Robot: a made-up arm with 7 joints. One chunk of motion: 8 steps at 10 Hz.
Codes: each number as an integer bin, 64 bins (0 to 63) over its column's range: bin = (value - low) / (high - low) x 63, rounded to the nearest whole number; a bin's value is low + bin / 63 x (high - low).
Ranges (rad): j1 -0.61..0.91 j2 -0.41..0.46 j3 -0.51..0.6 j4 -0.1..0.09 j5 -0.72..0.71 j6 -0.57..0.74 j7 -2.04..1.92
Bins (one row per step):
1: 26 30 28 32 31 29 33
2: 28 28 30 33 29 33 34
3: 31 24 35 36 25 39 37
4: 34 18 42 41 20 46 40
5: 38 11 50 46 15 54 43
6: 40 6 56 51 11 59 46
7: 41 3 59 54 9 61 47
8: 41 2 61 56 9 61 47
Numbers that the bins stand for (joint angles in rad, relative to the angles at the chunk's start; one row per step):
1: 0.0173 0.0043 -0.0167 -0.0035 -0.0163 0.0330 0.0343
2: 0.0656 -0.0233 0.0186 -0.0005 -0.0617 0.1162 0.0971
3: 0.1379 -0.0786 0.1067 0.0086 -0.1525 0.2410 0.2857
4: 0.2103 -0.1614 0.2300 0.0237 -0.2660 0.3865 0.4743
5: 0.3068 -0.2581 0.3710 0.0387 -0.3795 0.5529 0.6629
6: 0.3551 -0.3271 0.4767 0.0538 -0.4703 0.6568 0.8514
7: 0.3792 -0.3686 0.5295 0.0629 -0.5157 0.6984 0.9143
8: 0.3792 -0.3824 0.5648 0.0689 -0.5157 0.6984 0.9143

